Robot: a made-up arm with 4 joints.
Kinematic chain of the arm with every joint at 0, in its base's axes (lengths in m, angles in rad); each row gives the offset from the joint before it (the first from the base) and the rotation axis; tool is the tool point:
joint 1: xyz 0 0 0.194 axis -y
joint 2: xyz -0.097 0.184 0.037 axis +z
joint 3: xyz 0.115 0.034 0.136 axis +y
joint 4: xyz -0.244 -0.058 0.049 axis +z
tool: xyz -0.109 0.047 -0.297
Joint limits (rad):
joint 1: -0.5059..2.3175
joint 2: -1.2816..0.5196
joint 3: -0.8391..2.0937
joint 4: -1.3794..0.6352
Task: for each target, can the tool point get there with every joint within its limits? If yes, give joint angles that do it. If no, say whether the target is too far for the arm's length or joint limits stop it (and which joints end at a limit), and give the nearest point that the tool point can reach.
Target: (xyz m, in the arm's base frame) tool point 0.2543 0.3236 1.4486
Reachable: no: too far | nearest point 0.1212 0.2207 0.7919 | short by 0.678 m
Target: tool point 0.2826 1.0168 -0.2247
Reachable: no: too far | nearest point 0.0645 0.4758 -0.0706 | short by 0.603 m
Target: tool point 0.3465 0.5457 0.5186
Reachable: no: joint limits stop it (at a limit: joint 1, joint 2) | nearest point 0.1312 0.3917 0.5671 | short by 0.269 m
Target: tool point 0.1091 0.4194 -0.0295
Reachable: yes | joints 1.9706 -0.9855 0.1627 0.1699
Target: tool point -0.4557 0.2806 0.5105
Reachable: yes | joints 0.6364 -0.5332 1.6106 -0.1807
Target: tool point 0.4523 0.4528 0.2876
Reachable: no: joint limits stop it (at a limit: joint 1, joint 2) | nearest point 0.2508 0.3106 0.1910 | short by 0.265 m
